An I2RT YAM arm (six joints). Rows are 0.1 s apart.
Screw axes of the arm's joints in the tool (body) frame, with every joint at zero. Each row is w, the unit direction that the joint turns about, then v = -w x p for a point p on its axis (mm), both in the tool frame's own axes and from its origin. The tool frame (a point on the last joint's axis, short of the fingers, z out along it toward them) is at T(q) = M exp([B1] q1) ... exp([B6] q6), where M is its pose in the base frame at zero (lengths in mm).
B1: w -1 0 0 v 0 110.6 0
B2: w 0 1 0 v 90.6 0 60
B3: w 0 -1 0 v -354.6 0 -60
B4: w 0 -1 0 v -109.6 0 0
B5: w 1 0 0 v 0 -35.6 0
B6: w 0 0 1 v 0 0 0
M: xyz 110.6 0 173.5 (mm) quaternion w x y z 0.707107 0 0.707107 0
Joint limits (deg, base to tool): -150..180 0..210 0..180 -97..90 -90..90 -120..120
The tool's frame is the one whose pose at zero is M.
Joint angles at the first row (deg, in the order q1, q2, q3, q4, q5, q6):
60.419, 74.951, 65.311, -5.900, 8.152, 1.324
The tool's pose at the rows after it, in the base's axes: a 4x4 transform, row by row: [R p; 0 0 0 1], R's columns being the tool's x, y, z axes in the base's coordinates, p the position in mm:
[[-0.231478 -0.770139 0.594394 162.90], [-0.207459 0.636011 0.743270 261.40], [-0.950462 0.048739 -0.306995 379.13], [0 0 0 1]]
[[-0.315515 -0.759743 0.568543 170.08], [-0.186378 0.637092 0.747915 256.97], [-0.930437 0.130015 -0.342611 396.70], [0 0 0 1]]
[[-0.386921 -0.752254 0.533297 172.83], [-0.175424 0.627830 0.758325 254.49], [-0.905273 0.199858 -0.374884 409.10], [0 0 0 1]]
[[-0.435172 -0.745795 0.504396 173.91], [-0.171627 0.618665 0.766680 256.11], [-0.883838 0.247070 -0.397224 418.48], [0 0 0 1]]
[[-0.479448 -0.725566 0.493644 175.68], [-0.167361 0.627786 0.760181 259.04], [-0.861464 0.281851 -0.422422 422.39], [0 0 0 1]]
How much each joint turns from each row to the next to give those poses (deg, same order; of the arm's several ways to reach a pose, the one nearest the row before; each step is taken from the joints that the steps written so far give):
-1.522, 0.918, 6.715, -8.282, -0.972, 3.940
-1.941, 1.254, 5.905, -6.712, -3.238, 4.131
-1.025, 1.124, 4.622, -5.433, -2.970, 3.448
-0.208, 1.474, 4.009, -3.922, -1.831, 2.403
0.000, 1.500, 2.848, -2.933, -0.299, 2.331

